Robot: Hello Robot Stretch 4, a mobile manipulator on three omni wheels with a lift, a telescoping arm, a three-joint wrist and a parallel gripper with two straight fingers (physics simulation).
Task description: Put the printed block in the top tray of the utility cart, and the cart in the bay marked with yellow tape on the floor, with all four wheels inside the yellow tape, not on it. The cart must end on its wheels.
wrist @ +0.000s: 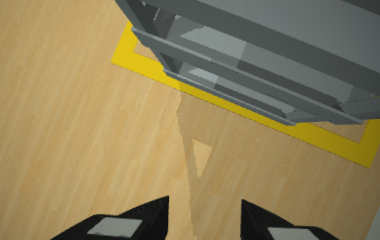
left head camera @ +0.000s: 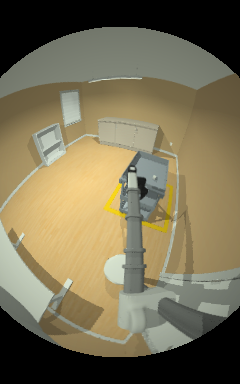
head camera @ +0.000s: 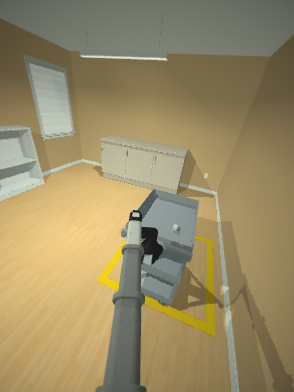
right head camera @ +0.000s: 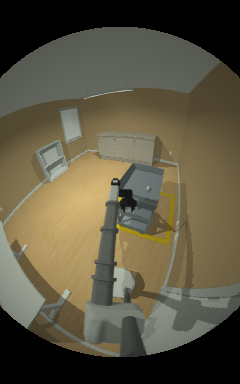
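Note:
The white printed block [head camera: 176,227] [left head camera: 155,177] [right head camera: 148,188] lies in the top tray of the blue-grey utility cart [head camera: 167,212] [left head camera: 150,166] [right head camera: 142,176] [wrist: 300,30]. The cart stands upright over the yellow tape bay [head camera: 210,280] [left head camera: 170,200] [right head camera: 171,220] [wrist: 320,137], turned a little to it. Its near lower edge overlaps the near tape strip in the wrist view. The wheels are mostly hidden, so whether they are on the tape cannot be told. My gripper [head camera: 151,259] [right head camera: 128,207] [wrist: 204,215] is open and empty, pointing down at the cart's near side.
A beige cabinet [head camera: 140,162] [left head camera: 127,134] [right head camera: 125,149] stands at the back wall beyond the cart. A white shelf unit [head camera: 34,162] stands at the left. The right wall's white baseboard [head camera: 225,280] runs close beside the bay. A round white object [left head camera: 114,269] is near my arm's base.

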